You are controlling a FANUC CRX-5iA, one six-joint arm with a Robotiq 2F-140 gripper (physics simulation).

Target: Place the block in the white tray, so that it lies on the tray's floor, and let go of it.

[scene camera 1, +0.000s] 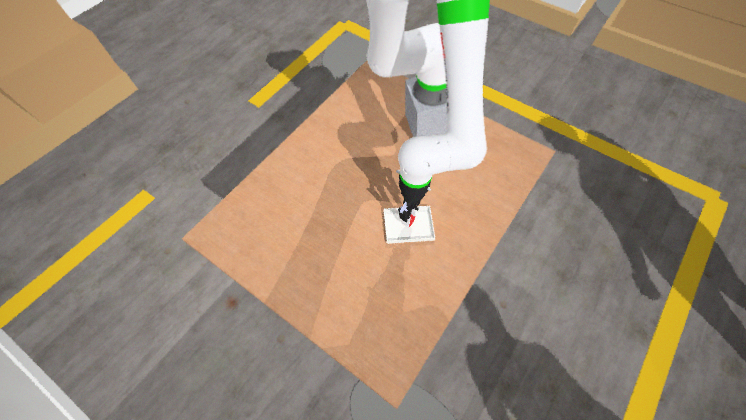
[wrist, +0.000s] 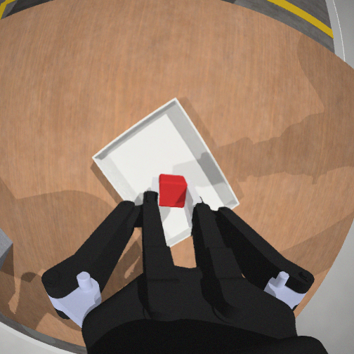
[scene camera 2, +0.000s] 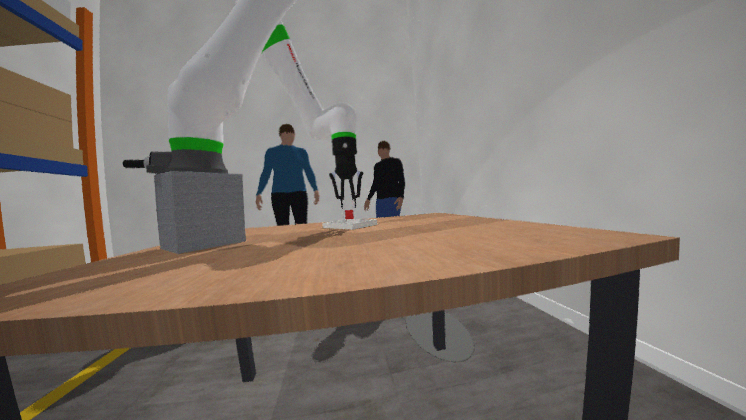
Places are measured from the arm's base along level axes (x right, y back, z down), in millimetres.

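Pixels of known places: gripper, fingertip midpoint: [scene camera 1: 408, 220] [scene camera 2: 349, 216]; arm's base, link origin: [scene camera 1: 433, 90] [scene camera 2: 198, 174].
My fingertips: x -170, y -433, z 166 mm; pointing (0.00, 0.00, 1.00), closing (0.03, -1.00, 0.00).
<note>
Ahead of a thing's pixels: the offset from my fingertips to its top centre. Level surfaces: height alone.
The red block {dz -26, dx -2, dy +0 mm} [scene camera 1: 412, 219] [scene camera 2: 349, 214] [wrist: 172, 191] is held between the light pads of my gripper [scene camera 1: 409, 221] [scene camera 2: 349, 212] [wrist: 170, 188], which is shut on it and points down. The white tray {dz +17, dx -4, dy +1 mm} [scene camera 1: 410, 240] [scene camera 2: 334, 226] [wrist: 135, 131] lies on the table. The block hangs a little above the tray, within its outline in the wrist view. In scene camera 2 the block's lower edge shows slightly above the tray's rim. The gripper hides part of the tray's near side in the wrist view.
The wooden table {dz +37 mm} [scene camera 1: 250, 224] [scene camera 2: 469, 260] [wrist: 60, 90] bears the tray and the arm's grey base block [scene camera 1: 428, 117] [scene camera 2: 200, 211]. The tray's low walls surround the area under the block. Two people [scene camera 2: 287, 166] [scene camera 2: 387, 177] stand beyond the table.
</note>
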